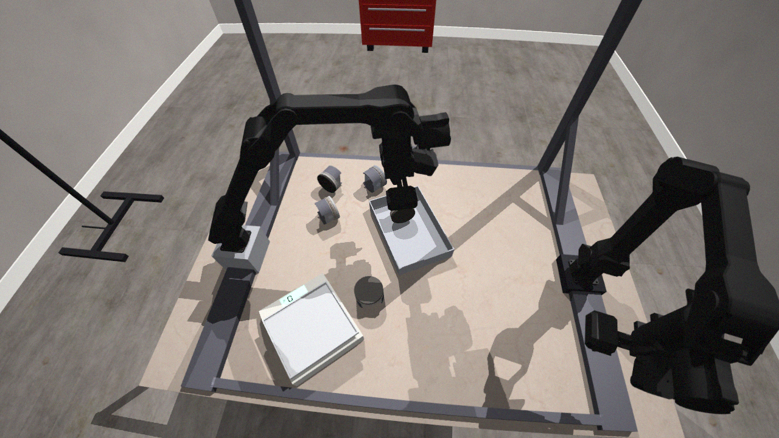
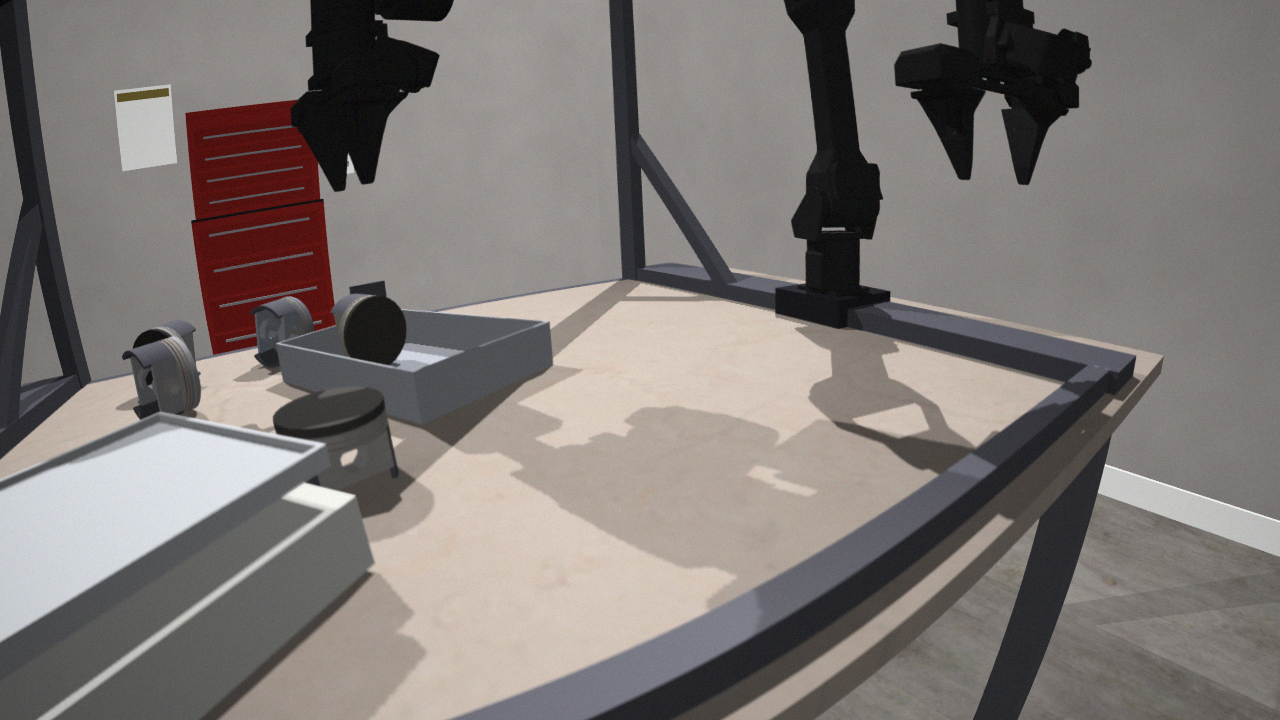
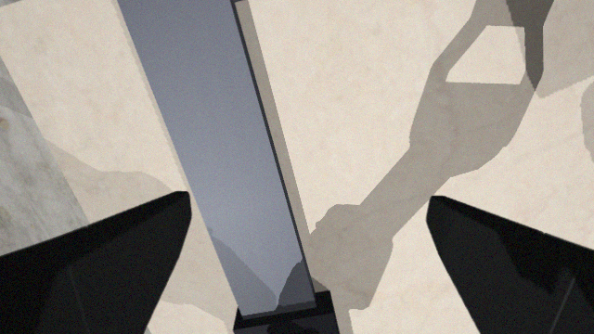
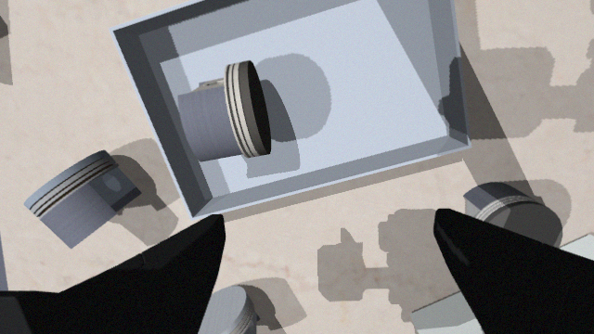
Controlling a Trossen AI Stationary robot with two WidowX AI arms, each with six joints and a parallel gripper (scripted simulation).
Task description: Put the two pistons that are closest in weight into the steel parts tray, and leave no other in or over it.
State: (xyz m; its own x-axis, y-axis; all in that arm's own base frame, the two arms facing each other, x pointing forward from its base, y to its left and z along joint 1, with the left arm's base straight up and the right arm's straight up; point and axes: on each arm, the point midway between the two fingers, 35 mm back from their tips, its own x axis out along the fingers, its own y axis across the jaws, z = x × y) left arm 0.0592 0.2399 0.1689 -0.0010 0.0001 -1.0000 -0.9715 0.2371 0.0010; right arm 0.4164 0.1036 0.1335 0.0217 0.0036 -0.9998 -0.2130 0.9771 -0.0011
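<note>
Right now the scale pan is 290 mm ahead of my right hand, 180 mm to the right of it and 160 mm below it. The rest, counted from my right hand: scale: 290 mm ahead, 180 mm to the right, 180 mm below; steel parts tray: 20 mm behind, 30 mm to the left, 200 mm below.
</note>
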